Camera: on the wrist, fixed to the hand. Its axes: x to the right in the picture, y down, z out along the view.
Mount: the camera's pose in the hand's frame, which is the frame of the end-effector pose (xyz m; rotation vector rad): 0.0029 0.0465 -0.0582 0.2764 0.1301 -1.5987
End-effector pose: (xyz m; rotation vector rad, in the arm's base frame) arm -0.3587 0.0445 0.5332 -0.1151 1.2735 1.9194
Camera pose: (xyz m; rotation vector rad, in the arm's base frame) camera -0.4113 -0.0082 0.5375 -0.8282 0.9263 0.3603
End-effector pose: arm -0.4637 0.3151 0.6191 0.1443 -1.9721 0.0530
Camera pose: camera -0.4176 0.3671 0.6461 1.7510 -1.2297 -0.6739
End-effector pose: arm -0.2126 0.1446 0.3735 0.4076 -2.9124 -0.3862
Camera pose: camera -0.2147 0.1736 0.4422 2.5349 -1.8287 -0.0718
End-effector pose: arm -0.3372 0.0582 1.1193 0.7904 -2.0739 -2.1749
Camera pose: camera -0.3323 -0.0018 1.1633 -1.6925 0.8831 0.9650
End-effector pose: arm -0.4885 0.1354 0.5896 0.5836 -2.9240 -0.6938
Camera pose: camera -0.4978 0.1484 0.6624 -2.4514 1.6091 0.1632
